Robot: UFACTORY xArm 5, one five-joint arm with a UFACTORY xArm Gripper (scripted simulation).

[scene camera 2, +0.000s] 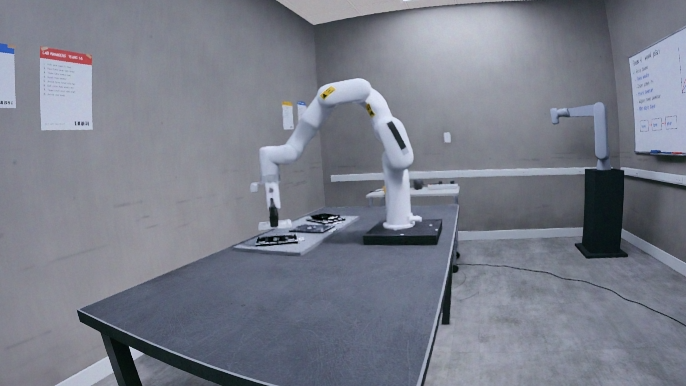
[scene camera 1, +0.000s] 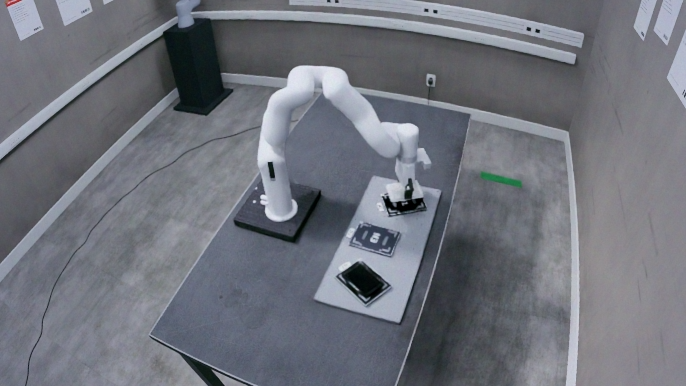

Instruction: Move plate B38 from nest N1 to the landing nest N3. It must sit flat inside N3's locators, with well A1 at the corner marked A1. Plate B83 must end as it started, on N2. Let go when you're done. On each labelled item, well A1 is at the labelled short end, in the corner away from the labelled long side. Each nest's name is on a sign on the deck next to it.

I see a black plate [scene camera 1: 354, 278].
